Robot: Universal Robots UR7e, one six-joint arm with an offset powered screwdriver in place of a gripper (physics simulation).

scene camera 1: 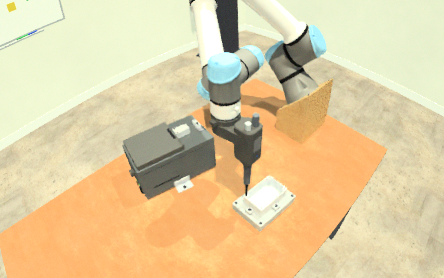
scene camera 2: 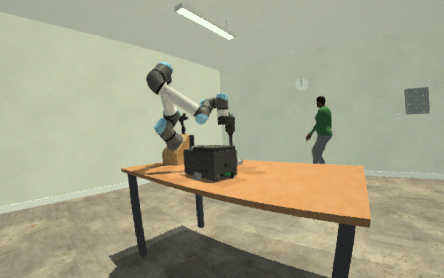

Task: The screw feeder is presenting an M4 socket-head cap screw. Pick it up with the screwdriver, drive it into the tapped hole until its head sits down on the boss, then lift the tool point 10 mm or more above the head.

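My screwdriver (scene camera 1: 246,193) points straight down, its thin bit at the left corner of the white housing (scene camera 1: 262,204), over the pale base plate (scene camera 1: 259,224). In the scene camera 2 view the screwdriver (scene camera 2: 231,143) stands upright behind the feeder, which hides its tip. Whether a screw is on the bit is too small to tell. The tapped hole and boss cannot be made out at the tip. The dark screw feeder (scene camera 1: 187,167) (scene camera 2: 210,162) stands left of the housing, apart from the screwdriver. No screw can be made out on the feeder.
A tan angled board (scene camera 1: 304,119) (scene camera 2: 171,156) stands near the arm's base at the back of the orange table (scene camera 1: 75,235) (scene camera 2: 310,187). A small white bracket (scene camera 1: 184,186) sits at the feeder's foot. A person in green (scene camera 2: 324,121) stands beyond the table.
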